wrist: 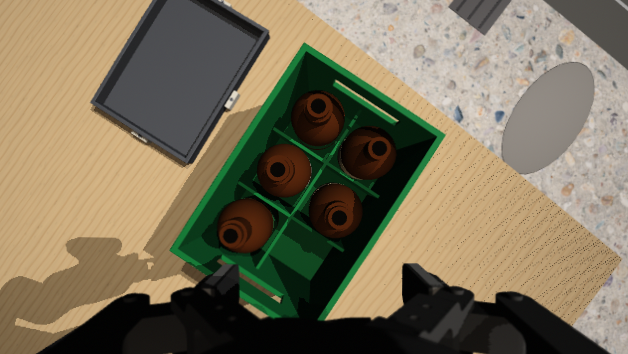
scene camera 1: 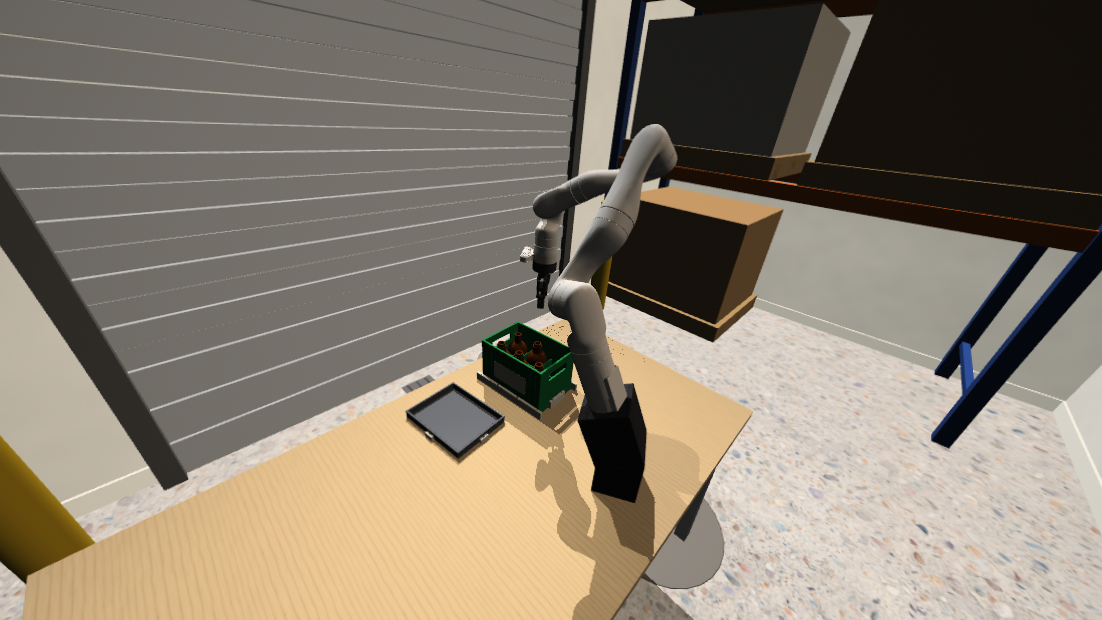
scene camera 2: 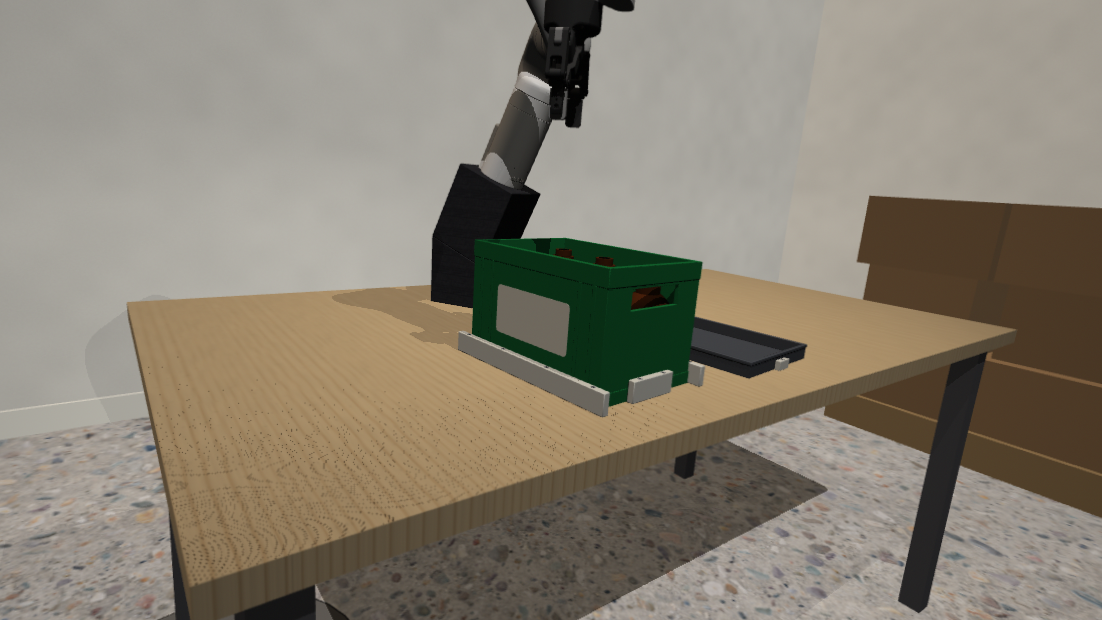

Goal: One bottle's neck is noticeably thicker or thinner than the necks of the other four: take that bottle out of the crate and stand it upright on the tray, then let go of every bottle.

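Places are measured from the arm's base along level axes (x ahead, y left, z up), in millimetres.
Where they show: gripper, fingertip midpoint: (wrist: 320,282) (scene camera 1: 542,301) (scene camera 2: 565,123); arm's base, origin of the base link: (scene camera 1: 606,400) (scene camera 2: 501,179).
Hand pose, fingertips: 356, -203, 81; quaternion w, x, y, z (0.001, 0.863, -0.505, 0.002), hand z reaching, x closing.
Note:
Each offset is from my fingertips to the centre of the thing, as dx, dy, dz. Level surfaces: height alone.
A green crate @(+26, +29, -257) (scene camera 1: 551,391) (scene camera 2: 651,343) (wrist: 240,147) stands on the table with brown bottles upright in its compartments. In the wrist view, two bottles @(+118, +65, -259) (wrist: 320,127) @(+110, -19, -259) (wrist: 367,162) stand at the upper end, two bottles @(+33, +70, -259) (wrist: 295,177) @(+19, -17, -259) (wrist: 332,197) in the middle row, and one bottle @(-59, +81, -259) (wrist: 252,225) at the lower left; the lower right compartment is empty. From this height I cannot tell which neck differs. The dark grey tray @(+95, +311, -332) (scene camera 1: 454,418) (scene camera 2: 735,345) (wrist: 185,75) is empty beside the crate. My gripper (scene camera 1: 540,303) (scene camera 2: 566,121) (wrist: 320,282) is open and empty, high above the crate, pointing down.
Light rails @(+19, -70, -329) (scene camera 2: 531,371) edge the crate's base on the wooden table @(dz -344) (scene camera 1: 331,524) (scene camera 2: 346,431) (wrist: 45,165). Small clips sit around the tray. The arm's black base block (scene camera 1: 614,447) (scene camera 2: 470,239) stands near the crate. Cardboard boxes (scene camera 1: 693,258) (scene camera 2: 940,246) stand beyond the table.

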